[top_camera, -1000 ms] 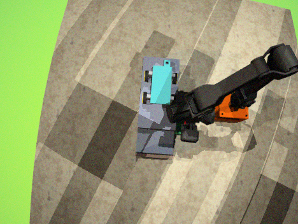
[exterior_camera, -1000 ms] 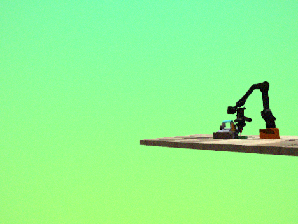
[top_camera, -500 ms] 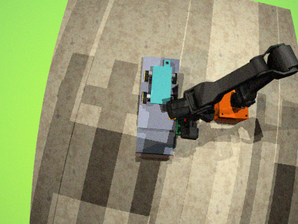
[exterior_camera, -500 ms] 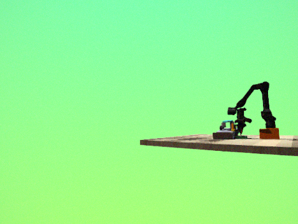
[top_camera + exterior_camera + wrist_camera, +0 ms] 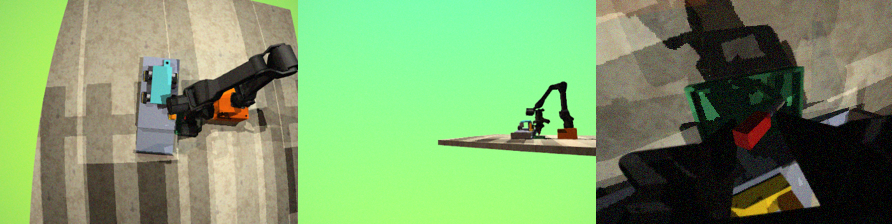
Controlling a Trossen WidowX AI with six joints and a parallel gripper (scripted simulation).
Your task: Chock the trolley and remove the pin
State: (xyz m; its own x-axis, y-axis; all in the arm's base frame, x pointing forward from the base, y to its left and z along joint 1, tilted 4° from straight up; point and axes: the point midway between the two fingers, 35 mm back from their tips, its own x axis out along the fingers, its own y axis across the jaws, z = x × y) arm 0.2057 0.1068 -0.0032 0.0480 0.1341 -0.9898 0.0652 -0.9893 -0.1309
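My gripper tip is now 40 mm above the green tray. The rest, counted from my gripper tip: red-headed stop pin: 10 mm to the left; then yellow chock: 60 mm ahead, 50 mm above, 10 mm to the right; then grey ramp: 130 mm ahead, 80 mm to the right, 10 mm above.
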